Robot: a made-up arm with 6 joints.
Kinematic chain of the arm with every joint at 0, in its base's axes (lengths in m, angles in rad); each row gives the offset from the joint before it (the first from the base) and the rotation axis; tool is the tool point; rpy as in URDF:
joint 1: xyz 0 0 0.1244 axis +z
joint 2: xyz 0 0 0 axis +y
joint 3: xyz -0.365 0 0.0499 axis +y
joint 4: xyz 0.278 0 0.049 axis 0.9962 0 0.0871
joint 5: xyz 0 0 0 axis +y
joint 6: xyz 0.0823 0 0.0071 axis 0.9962 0 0.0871
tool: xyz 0 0 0 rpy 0 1.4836 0
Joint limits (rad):
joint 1: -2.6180..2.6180
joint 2: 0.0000..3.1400
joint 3: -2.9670..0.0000
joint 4: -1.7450..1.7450
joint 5: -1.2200..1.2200
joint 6: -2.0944..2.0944
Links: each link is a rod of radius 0.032 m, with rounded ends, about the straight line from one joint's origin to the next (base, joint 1, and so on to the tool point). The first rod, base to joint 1, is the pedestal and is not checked.
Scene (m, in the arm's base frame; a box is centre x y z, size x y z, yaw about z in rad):
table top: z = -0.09
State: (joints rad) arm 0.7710 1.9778 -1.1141 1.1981 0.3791 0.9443
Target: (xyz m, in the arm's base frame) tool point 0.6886 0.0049 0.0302
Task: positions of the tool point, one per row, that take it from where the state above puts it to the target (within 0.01 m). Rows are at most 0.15 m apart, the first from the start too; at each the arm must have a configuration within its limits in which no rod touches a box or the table.
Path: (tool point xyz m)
1: 0.4353 0.3116 0.1695
2: 0.5512 0.2421 0.1301
3: 0.6394 0.1361 0.0827
4: 0.6886 0.0049 0.0302

